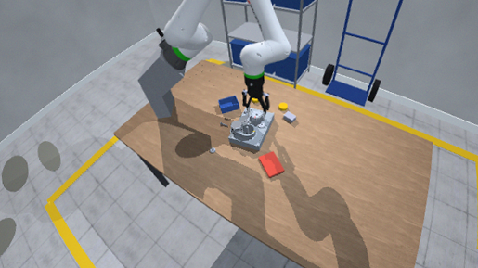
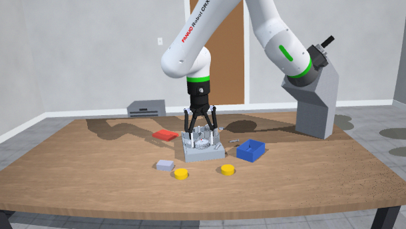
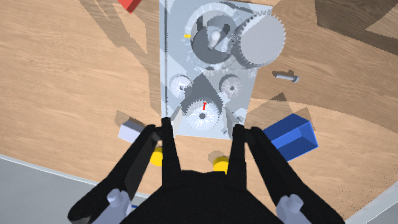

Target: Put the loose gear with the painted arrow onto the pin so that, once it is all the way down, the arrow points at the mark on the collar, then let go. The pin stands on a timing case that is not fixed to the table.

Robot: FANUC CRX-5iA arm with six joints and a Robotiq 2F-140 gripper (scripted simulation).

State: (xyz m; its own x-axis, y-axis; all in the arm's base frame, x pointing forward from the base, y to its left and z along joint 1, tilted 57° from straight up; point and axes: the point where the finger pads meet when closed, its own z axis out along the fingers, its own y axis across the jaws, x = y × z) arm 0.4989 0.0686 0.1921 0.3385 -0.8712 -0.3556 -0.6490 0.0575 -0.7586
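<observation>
Right now the gear is 2 cm below my hand. The rest, counted from my hand: blue bin (21 cm behind, 6 cm below, 2 cm to the right); bolt (15 cm to the right, 13 cm behind, 7 cm below); grey block (14 cm to the left, 12 cm ahead, 6 cm below).
</observation>
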